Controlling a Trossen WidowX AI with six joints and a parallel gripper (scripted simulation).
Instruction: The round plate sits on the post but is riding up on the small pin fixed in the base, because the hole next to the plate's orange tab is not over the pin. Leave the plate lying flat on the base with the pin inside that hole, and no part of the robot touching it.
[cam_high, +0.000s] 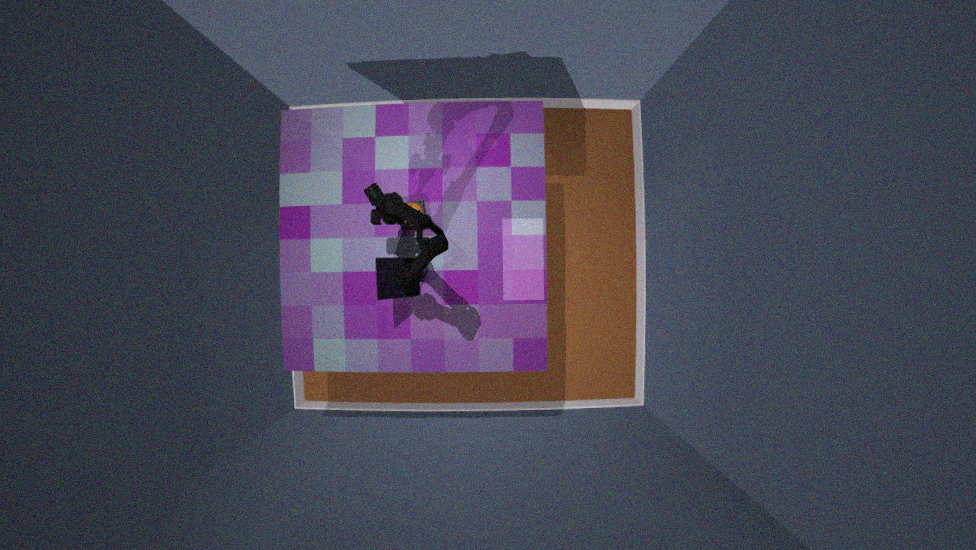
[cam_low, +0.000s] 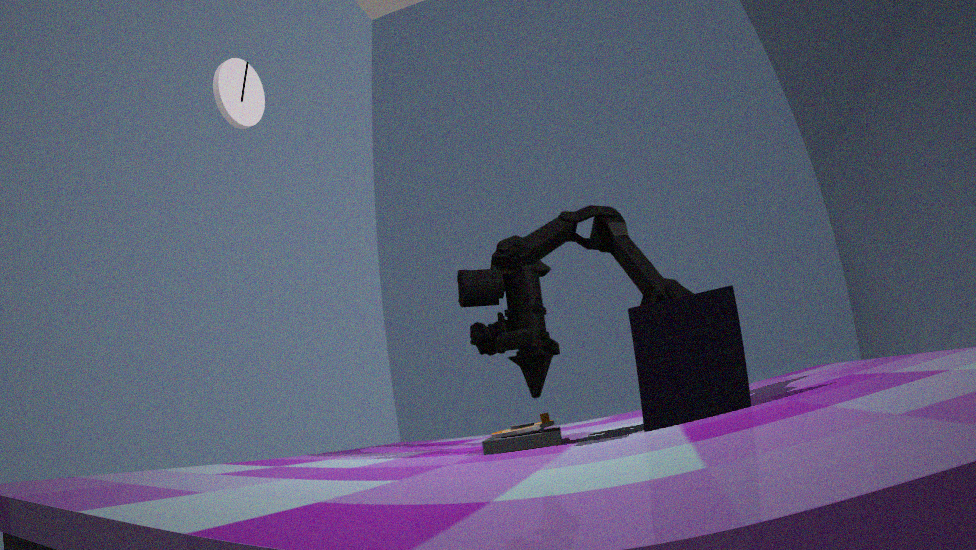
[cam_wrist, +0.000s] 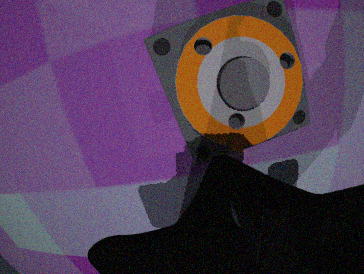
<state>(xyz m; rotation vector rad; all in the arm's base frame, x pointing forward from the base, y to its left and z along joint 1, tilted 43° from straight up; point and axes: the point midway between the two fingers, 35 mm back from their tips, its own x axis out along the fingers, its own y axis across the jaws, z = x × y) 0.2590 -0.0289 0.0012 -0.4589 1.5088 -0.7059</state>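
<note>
My gripper tip is now 1 cm short of the round plate, 3 cm to the left of it and 4 cm above it. From my gripper tip the other things lie so: grey square base: 3 cm ahead, 4 cm to the right, 6 cm below.
</note>
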